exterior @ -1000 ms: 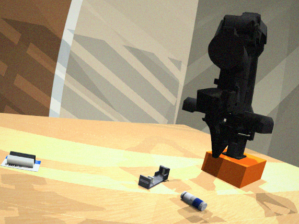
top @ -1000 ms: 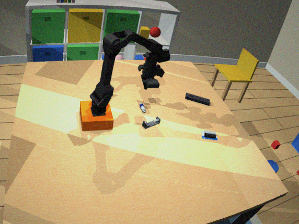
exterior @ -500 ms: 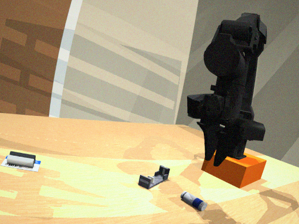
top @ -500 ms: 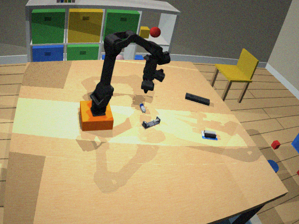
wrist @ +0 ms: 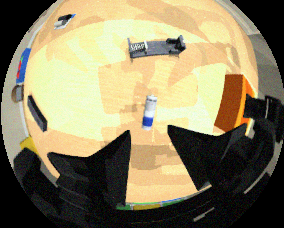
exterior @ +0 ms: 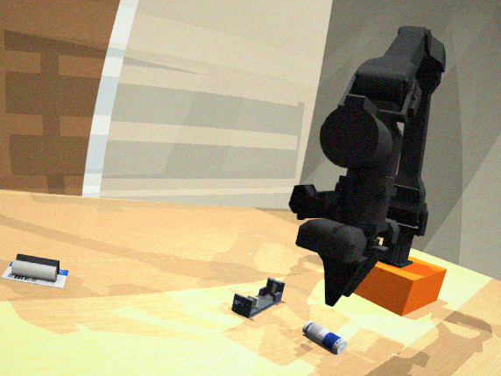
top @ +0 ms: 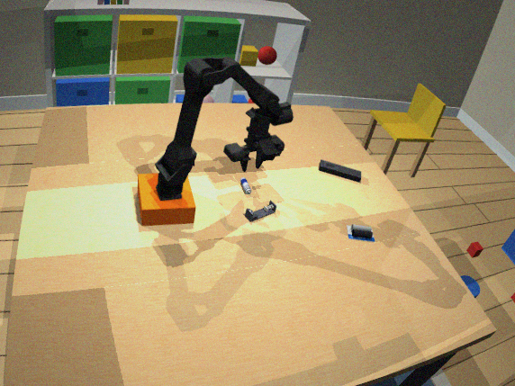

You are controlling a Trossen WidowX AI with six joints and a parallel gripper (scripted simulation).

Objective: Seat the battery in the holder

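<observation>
My gripper tip is now 60 mm above the battery, 10 mm to the left of it and 10 mm past it. Also, from my gripper tip: blue-and-white card (280 mm to the right, 280 mm ahead, 60 mm below).
</observation>
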